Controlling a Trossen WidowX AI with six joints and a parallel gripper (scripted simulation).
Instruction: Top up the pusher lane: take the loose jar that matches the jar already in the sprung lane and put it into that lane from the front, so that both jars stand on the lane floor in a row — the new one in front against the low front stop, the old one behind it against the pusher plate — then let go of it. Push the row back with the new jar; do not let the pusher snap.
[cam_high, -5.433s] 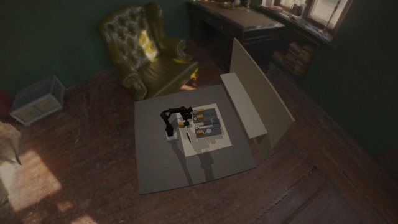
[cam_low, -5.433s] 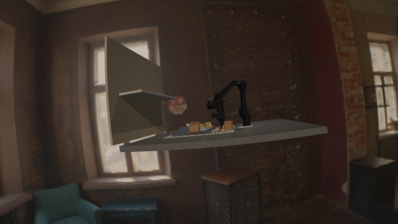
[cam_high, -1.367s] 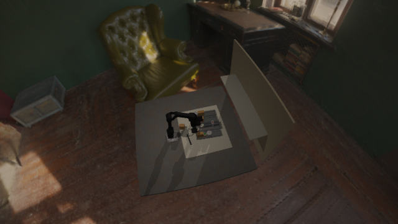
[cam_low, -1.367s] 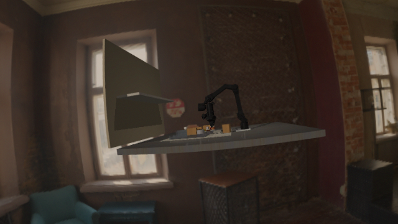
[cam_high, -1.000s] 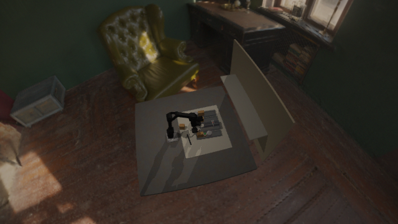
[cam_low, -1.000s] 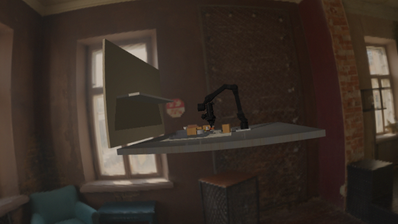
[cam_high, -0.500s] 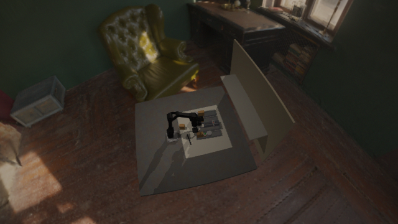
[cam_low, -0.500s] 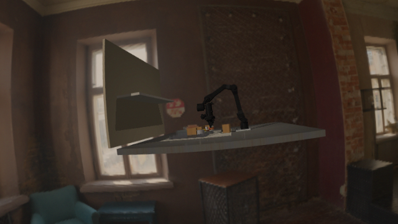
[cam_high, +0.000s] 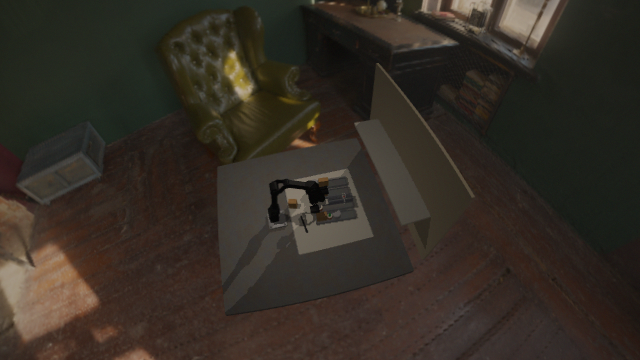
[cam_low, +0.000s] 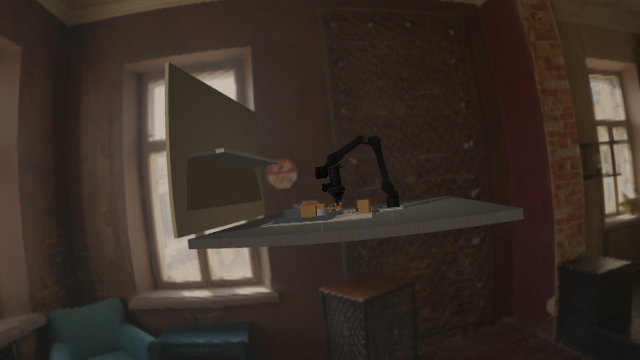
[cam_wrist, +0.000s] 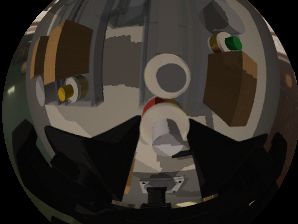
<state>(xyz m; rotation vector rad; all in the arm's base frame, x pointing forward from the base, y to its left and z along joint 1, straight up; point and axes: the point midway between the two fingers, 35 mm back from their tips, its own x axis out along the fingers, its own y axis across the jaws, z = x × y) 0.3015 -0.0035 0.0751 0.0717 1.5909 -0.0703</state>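
The dark rod is 10 cm behind my gripper tip, 9 cm to the right of it and 5 cm below it. Also, from my gripper tip: lane rack (18 cm ahead, 3 cm below, 1 cm to the left).
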